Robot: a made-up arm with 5 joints.
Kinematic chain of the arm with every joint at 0, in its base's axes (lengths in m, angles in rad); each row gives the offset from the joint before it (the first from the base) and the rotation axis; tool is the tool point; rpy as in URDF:
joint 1: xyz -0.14 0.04 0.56 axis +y
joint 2: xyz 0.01 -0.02 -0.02 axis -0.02 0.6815 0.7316
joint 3: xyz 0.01 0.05 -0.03 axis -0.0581 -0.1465 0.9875
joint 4: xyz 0 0.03 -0.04 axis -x
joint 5: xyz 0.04 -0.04 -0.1 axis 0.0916 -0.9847 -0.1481
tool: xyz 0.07 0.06 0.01 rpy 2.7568 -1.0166 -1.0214
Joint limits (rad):
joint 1: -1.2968..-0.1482
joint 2: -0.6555..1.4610
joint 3: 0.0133..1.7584
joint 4: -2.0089..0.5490
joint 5: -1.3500..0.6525
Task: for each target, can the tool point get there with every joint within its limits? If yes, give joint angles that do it. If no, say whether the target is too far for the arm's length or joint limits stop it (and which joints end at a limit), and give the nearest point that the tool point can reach.
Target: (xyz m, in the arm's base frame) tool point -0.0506 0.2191 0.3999
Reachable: yes | joints -0.6573 0.2816 0.6989 -0.5117 -0.3932
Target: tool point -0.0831 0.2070 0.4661
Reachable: yes | joints -0.7294 0.1654 0.9759 -1.0283 0.3757
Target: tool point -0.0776 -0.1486 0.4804
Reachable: no: joint limits stop it (at a limit: joint 1, joint 2, joint 3, joint 5) | nearest point -0.2048 -0.1229 0.3843 | short by 0.161 m
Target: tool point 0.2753 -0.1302 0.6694
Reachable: no: too far | nearest point 0.1057 -0.0136 0.6247 | short by 0.211 m
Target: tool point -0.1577 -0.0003 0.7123
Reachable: no: joint limits stop it (at a limit: joint 1, joint 2, joint 3, joint 4) | nearest point -0.0995 0.0761 0.7182 | short by 0.096 m
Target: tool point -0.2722 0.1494 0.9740
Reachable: no: too far | nearest point -0.1439 0.1410 0.7427 | short by 0.265 m
